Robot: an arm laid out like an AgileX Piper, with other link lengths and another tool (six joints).
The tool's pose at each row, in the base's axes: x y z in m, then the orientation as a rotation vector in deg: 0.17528, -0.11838, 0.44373, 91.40, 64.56, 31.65; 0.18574, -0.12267, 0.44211, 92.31, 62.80, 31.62; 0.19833, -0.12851, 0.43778, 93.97, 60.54, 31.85; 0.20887, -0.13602, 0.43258, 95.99, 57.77, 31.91; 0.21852, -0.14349, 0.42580, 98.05, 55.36, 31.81; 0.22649, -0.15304, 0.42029, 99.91, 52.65, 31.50; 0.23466, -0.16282, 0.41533, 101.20, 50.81, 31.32; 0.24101, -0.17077, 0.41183, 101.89, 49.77, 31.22; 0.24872, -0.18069, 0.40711, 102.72, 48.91, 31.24; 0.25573, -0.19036, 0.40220, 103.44, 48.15, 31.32; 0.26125, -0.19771, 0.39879, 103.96, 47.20, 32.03; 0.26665, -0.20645, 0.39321, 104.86, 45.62, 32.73; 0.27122, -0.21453, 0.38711, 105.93, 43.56, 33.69; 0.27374, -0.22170, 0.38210, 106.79, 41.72, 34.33; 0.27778, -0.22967, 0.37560, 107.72, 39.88, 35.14
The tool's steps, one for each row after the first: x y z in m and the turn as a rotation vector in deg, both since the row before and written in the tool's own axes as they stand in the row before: 0.00125, 0.00253, 0.01107, -0.04, -1.05, 1.29; 0.00165, 0.00081, 0.01442, 0.30, -1.13, 2.05; -0.00036, -0.00065, 0.01393, 0.45, -1.51, 2.40; -0.00028, -0.00232, 0.01376, 0.71, -1.37, 2.17; -0.00280, -0.00125, 0.01325, 0.50, -1.66, 2.14; -0.00256, -0.00042, 0.01343, 0.38, -1.09, 1.49; -0.00209, 0.00019, 0.01055, 0.19, -0.61, 0.83; -0.00258, -0.00008, 0.01317, 0.37, -0.43, 0.84; -0.00274, -0.00039, 0.01261, 0.31, -0.33, 0.77; -0.00191, 0.00014, 0.00962, -0.03, 0.00, 1.09; -0.00303, -0.00154, 0.01119, 0.06, -0.32, 1.60; -0.00309, -0.00232, 0.01041, 0.01, -0.37, 2.06; -0.00378, -0.00195, 0.00805, -0.03, -0.47, 1.71; -0.00340, -0.00264, 0.01018, 0.04, -0.35, 1.82
